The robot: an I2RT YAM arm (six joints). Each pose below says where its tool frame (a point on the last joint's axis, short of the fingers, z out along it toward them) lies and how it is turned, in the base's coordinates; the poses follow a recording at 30 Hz.
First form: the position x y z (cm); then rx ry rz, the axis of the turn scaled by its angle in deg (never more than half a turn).
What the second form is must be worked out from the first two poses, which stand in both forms.
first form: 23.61, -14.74, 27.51, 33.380, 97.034, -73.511
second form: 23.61, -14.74, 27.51, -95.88, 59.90, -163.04
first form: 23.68, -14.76, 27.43, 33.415, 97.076, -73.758
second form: 23.68, -14.76, 27.43, -95.82, 59.74, -163.15
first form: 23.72, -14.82, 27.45, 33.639, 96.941, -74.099
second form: 23.72, -14.82, 27.45, -95.56, 59.70, -163.25
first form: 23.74, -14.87, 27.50, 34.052, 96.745, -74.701
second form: 23.74, -14.87, 27.50, -95.17, 59.62, -163.52
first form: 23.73, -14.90, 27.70, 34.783, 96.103, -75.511
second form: 23.73, -14.90, 27.70, -94.20, 59.78, -163.57
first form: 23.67, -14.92, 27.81, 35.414, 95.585, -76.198
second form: 23.67, -14.92, 27.81, -93.43, 59.91, -163.68
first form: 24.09, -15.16, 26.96, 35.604, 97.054, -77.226
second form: 24.09, -15.16, 26.96, -95.07, 58.58, -165.95
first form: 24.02, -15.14, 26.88, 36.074, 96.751, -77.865
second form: 24.02, -15.14, 26.88, -94.56, 58.55, -166.16
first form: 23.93, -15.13, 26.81, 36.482, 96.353, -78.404
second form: 23.93, -15.13, 26.81, -93.94, 58.61, -166.17
